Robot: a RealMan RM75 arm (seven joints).
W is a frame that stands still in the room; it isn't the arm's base.
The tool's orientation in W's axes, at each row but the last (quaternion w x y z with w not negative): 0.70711, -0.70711, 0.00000, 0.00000; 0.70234, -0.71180, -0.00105, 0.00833; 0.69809, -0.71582, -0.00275, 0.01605; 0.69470, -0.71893, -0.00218, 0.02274; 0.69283, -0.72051, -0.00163, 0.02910; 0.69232, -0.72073, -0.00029, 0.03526; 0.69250, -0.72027, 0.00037, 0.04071
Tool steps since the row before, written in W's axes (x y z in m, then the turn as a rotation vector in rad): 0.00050, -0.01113, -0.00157, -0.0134, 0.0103, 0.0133; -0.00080, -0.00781, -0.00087, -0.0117, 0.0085, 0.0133; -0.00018, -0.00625, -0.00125, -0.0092, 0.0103, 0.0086; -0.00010, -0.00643, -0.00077, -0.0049, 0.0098, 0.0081; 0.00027, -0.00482, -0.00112, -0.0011, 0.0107, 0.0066; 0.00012, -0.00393, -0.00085, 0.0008, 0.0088, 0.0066; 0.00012, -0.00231, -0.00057, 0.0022, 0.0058, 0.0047
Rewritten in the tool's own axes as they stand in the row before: 0.00050, 0.00157, -0.01113, -0.0134, -0.0133, 0.0103; -0.00089, 0.00098, -0.00779, -0.0117, -0.0133, 0.0085; -0.00032, 0.00141, -0.00621, -0.0091, -0.0087, 0.0103; -0.00030, 0.00100, -0.00639, -0.0048, -0.0083, 0.0097; 0.00011, 0.00130, -0.00478, -0.0009, -0.0070, 0.0105; -0.00003, 0.00101, -0.00389, 0.0009, -0.0070, 0.0085; 0.00002, 0.00066, -0.00229, 0.0022, -0.0051, 0.0055
